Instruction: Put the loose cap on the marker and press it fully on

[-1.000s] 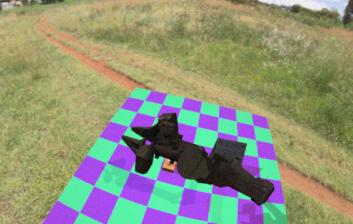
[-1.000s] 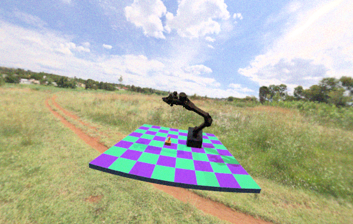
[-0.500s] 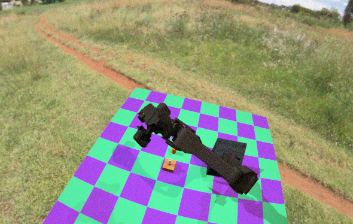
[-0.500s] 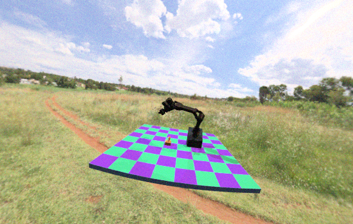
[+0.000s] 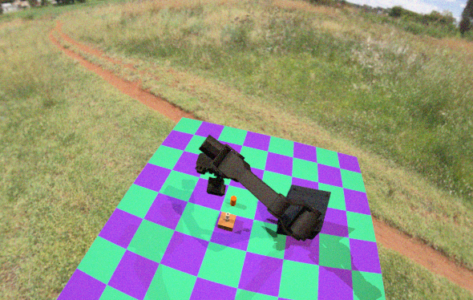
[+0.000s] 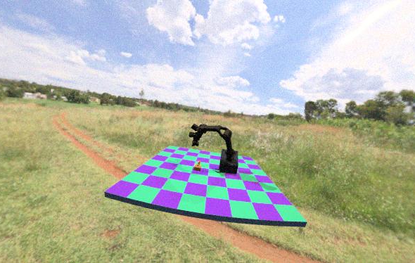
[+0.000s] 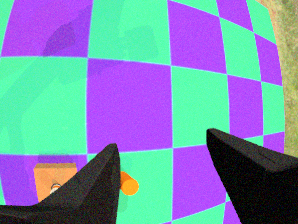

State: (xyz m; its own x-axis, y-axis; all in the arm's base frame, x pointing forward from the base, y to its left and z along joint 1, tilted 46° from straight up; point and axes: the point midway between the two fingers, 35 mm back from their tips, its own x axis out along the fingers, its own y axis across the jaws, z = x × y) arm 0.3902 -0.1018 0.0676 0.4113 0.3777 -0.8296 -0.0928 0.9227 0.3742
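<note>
Now: the orange cap 20 cm below my gripper tip, 9 cm behind it and 4 cm to the right of it. Round my gripper tip: marker: 16 cm below, 9 cm behind, 8 cm to the left; then holder block: 21 cm below, 9 cm behind, 8 cm to the left.
</note>
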